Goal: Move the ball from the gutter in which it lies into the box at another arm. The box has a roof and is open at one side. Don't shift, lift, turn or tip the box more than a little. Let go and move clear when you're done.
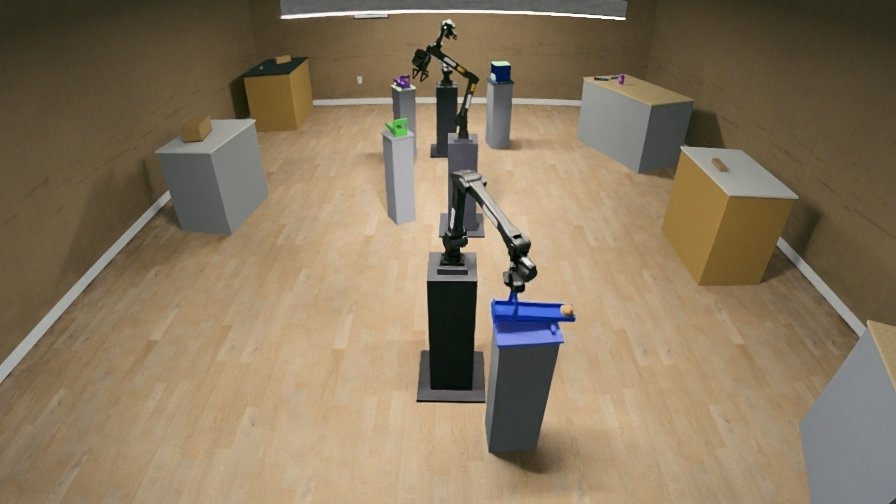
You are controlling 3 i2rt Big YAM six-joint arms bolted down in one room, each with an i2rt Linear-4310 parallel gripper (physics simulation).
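An orange ball (pixel 567 310) lies at the right end of a blue gutter (pixel 538 311) on the nearest pedestal. The gripper of the front arm (pixel 514 293) is at the gutter's upright handle, left of the ball; its fingers are too small to read. The middle arm's gripper (pixel 421 75) hangs in the air at the upper left of its base, its fingers apart. The rear arm's gripper (pixel 452 34) is raised high; its fingers are too small to judge. A dark blue box (pixel 500 72) with a pale green top stands on a pedestal right of the rear arm. Its open side cannot be told.
A green gutter piece (pixel 397 127) and a purple one (pixel 402 81) stand on pedestals left of the middle and rear arms. Tables along both walls hold a brown box (pixel 196 129), a small brown block (pixel 718 164) and a purple cup (pixel 620 78).
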